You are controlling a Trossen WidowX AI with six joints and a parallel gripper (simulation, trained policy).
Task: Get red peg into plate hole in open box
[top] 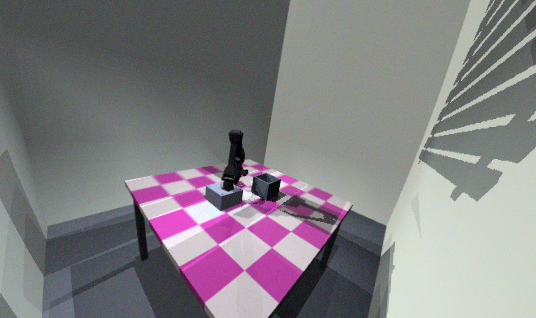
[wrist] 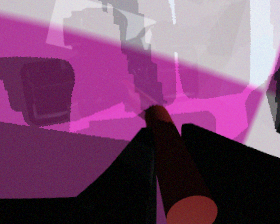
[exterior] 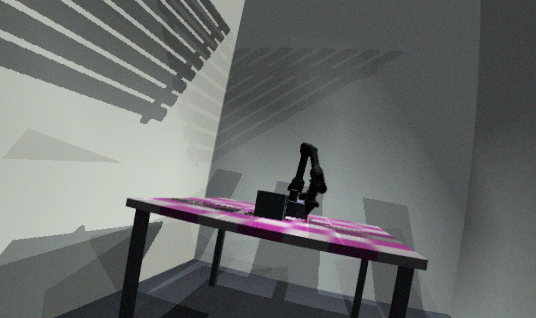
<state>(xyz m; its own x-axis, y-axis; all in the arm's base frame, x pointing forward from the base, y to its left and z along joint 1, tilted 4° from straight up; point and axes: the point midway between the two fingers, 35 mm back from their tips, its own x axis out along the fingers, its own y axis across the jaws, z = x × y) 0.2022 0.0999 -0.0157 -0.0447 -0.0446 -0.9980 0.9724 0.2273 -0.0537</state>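
Right now the grey plate is 210 mm to the right of my gripper tip, 120 mm ahead of it and 10 mm above it. Round my gripper tip: red peg 10 mm above.
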